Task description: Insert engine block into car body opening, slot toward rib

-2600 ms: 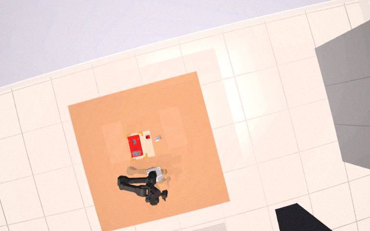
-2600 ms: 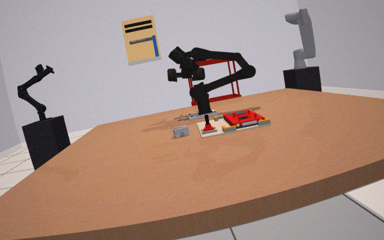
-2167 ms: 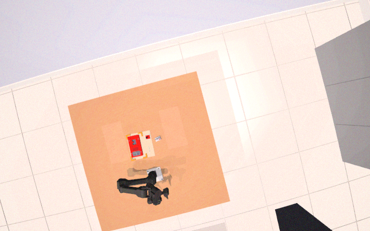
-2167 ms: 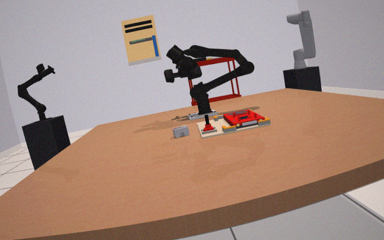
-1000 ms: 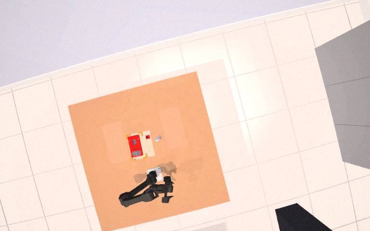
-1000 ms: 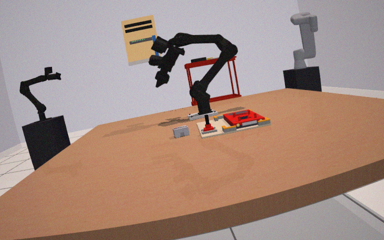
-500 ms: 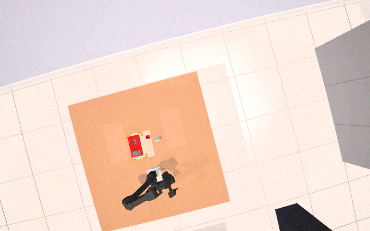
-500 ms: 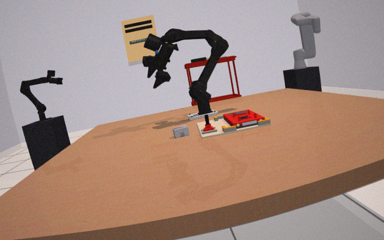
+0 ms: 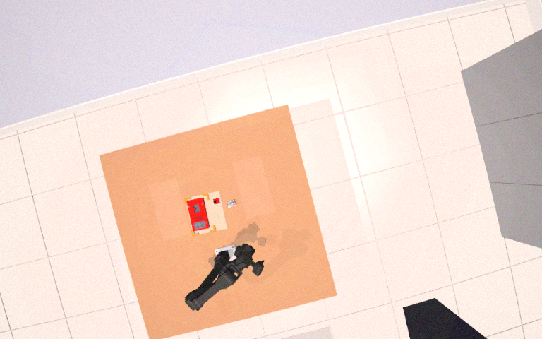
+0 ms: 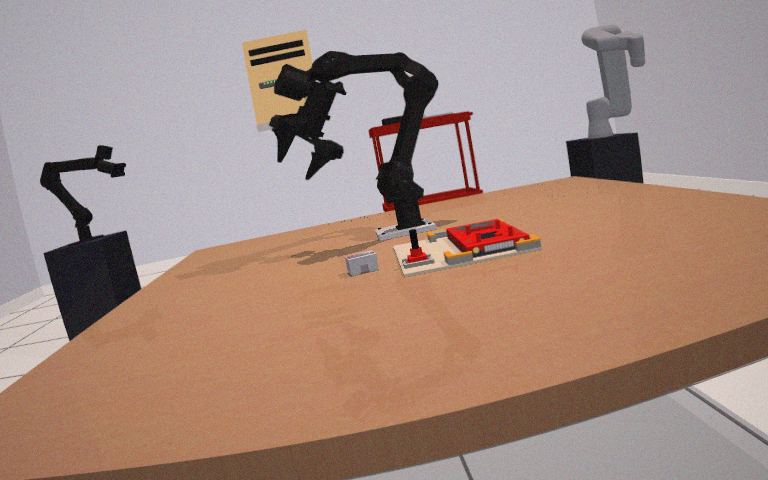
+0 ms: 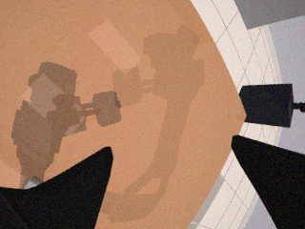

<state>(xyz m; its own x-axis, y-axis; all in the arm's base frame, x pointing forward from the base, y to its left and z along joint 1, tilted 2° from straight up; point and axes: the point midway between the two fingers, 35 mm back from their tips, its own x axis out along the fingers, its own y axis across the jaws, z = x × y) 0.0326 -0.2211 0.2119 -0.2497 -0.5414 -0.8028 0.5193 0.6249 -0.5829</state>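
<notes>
My gripper tip is now 31 cm short of the engine block, 18 cm above it and 11 cm to the right of it. From my gripper tip the other things lie so: base plate (30 cm to the left, 29 cm ahead, 18 cm below).
</notes>
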